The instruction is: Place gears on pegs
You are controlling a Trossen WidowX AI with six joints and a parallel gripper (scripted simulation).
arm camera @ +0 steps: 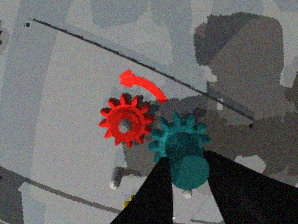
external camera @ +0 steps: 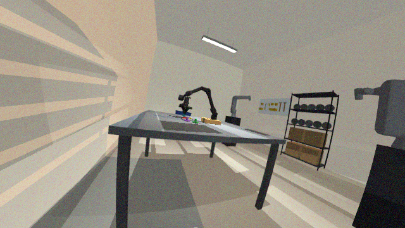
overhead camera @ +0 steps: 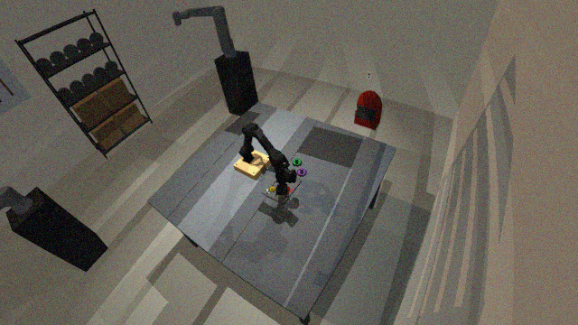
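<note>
My gripper tip is now 10 mm above the teal gear. From my gripper tip the other things lie so: yellow gear (90 mm behind, 10 mm to the right, 40 mm below); then red gear (10 mm behind, 40 mm to the left, 40 mm below); then red arrow (20 mm ahead, 30 mm to the left, 50 mm below).
</note>
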